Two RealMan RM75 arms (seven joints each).
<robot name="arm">
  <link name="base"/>
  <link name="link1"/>
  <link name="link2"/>
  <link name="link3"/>
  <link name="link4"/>
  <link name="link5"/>
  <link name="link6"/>
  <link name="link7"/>
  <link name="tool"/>
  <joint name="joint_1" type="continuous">
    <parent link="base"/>
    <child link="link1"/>
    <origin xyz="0 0 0.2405"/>
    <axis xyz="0 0 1"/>
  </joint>
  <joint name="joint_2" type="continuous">
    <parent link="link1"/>
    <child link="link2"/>
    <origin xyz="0 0 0"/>
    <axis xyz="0 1 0"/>
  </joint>
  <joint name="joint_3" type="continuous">
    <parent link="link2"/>
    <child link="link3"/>
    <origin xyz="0 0 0.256"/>
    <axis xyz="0 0 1"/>
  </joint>
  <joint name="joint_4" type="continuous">
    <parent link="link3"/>
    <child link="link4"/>
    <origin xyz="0 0 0"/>
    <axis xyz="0 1 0"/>
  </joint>
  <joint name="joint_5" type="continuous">
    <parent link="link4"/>
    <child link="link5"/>
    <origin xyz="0 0 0.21"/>
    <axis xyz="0 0 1"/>
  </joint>
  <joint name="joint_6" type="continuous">
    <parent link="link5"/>
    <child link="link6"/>
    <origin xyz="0 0 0"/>
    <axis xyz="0 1 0"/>
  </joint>
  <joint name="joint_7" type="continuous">
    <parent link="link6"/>
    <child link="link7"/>
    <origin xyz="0 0 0.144"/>
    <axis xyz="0 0 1"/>
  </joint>
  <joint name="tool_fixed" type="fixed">
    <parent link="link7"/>
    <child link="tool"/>
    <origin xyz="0 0 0"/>
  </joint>
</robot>
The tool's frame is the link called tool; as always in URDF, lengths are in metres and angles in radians. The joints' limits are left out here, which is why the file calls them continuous.
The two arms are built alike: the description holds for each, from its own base.
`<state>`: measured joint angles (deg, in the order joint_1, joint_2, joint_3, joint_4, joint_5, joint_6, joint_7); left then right.
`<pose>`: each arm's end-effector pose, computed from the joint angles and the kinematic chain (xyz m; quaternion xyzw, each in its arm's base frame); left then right.
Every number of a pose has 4 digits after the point. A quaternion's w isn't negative.
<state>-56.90 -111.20 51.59 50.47 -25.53 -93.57 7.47 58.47 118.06 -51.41 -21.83 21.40 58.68 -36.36</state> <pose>-0.1659 0.4290 0.0622 -0.7453 -0.6325 0.0890 0.1913 0.2275 0.4238 -0.0555 -0.8461 0.4740 -0.1277 0.2077</pose>
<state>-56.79 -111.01 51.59 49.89 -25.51 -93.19 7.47 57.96 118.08 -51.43 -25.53 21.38 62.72 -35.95</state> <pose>-0.1686 0.4292 0.0623 -0.7429 -0.6350 0.0894 0.1922 0.2209 0.4246 -0.0473 -0.8487 0.4731 -0.1273 0.1992</pose>
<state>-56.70 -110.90 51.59 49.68 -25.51 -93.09 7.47 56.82 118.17 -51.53 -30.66 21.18 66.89 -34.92</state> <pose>-0.1701 0.4292 0.0626 -0.7416 -0.6363 0.0897 0.1925 0.2152 0.4260 -0.0351 -0.8486 0.4742 -0.1243 0.1989</pose>
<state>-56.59 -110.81 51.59 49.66 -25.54 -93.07 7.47 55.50 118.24 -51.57 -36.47 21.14 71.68 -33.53</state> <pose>-0.1710 0.4291 0.0633 -0.7408 -0.6371 0.0896 0.1930 0.2088 0.4260 -0.0207 -0.8472 0.4781 -0.1201 0.1983</pose>
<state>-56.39 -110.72 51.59 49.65 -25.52 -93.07 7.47 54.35 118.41 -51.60 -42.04 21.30 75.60 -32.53</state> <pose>-0.1727 0.4287 0.0640 -0.7395 -0.6384 0.0900 0.1937 0.2012 0.4261 -0.0073 -0.8478 0.4772 -0.1133 0.2016</pose>
